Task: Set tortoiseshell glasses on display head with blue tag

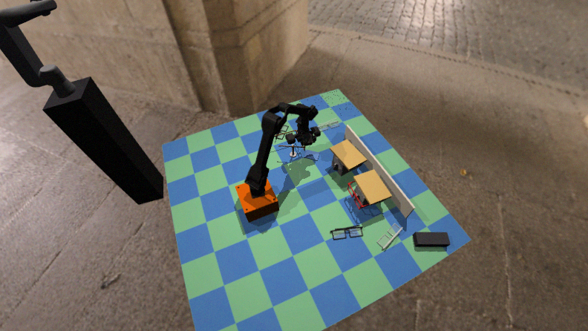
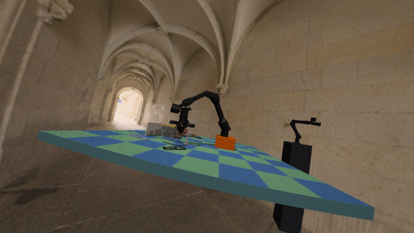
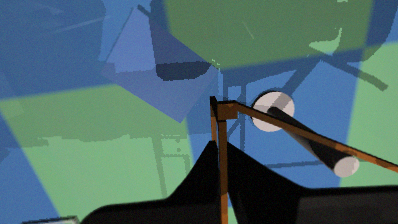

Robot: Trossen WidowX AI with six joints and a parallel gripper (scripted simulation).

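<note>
My gripper tip is now 6 cm past the small grey peg and 3 cm above it. Round my gripper tip: black case: 40 cm ahead, 71 cm to the right, 4 cm below; grey wall panel: 32 cm ahead, 27 cm to the right.
</note>
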